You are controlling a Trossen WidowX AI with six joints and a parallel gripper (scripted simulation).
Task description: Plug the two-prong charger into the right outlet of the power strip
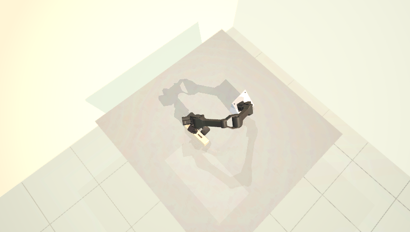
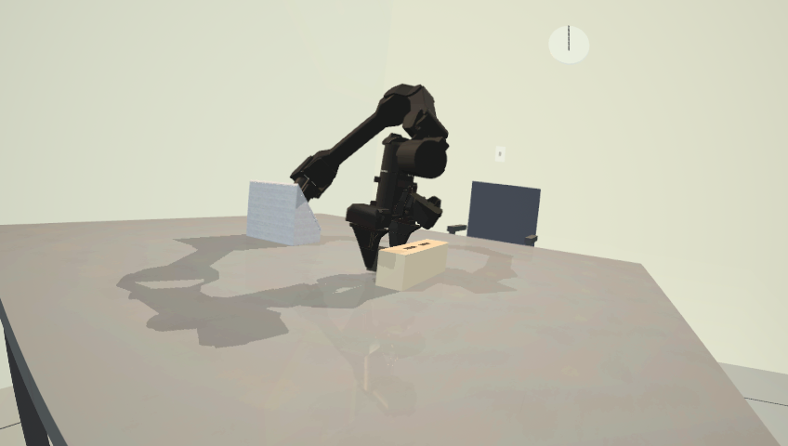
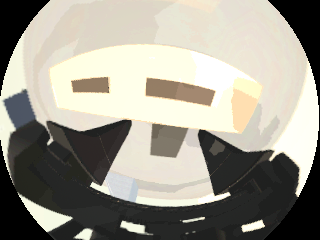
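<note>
The dark two-prong charger is 2 cm ahead of my gripper tip and 1 cm above it.
</note>
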